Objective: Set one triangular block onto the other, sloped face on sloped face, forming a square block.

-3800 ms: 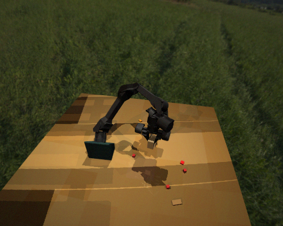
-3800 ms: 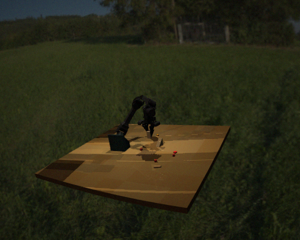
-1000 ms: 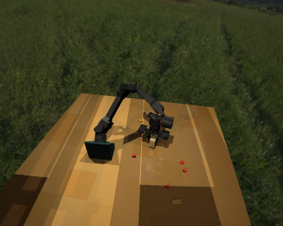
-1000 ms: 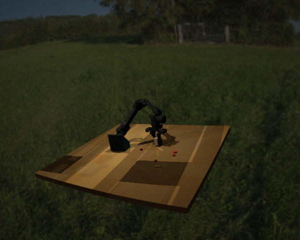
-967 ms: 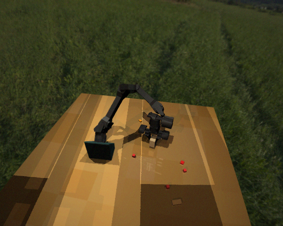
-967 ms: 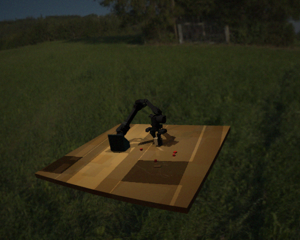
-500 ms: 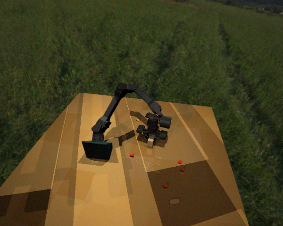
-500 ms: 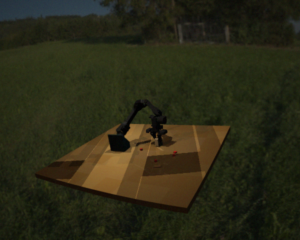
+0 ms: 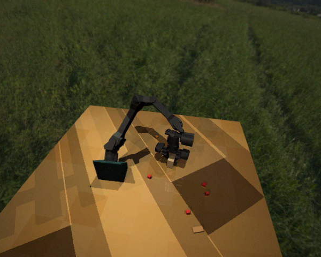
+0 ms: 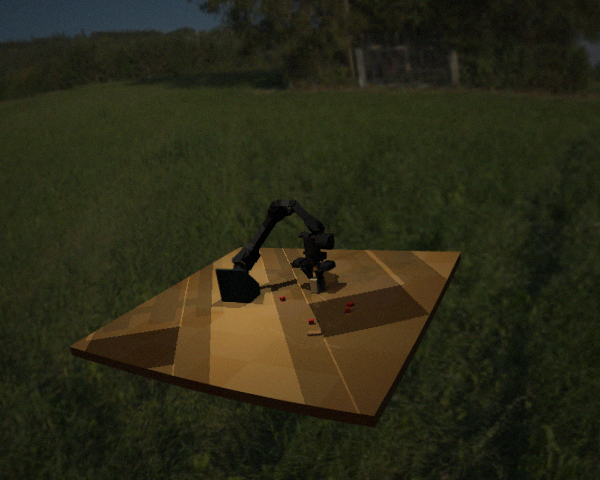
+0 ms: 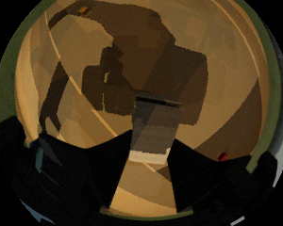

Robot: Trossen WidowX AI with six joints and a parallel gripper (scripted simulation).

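Right now the pale triangular block is 1 cm to the right of my gripper tip and 1 cm above it. Round my gripper tip: orange piece 9 cm behind, 25 cm to the left, 4 cm below; flat tan tile 10 cm ahead, 37 cm to the right, 4 cm below.
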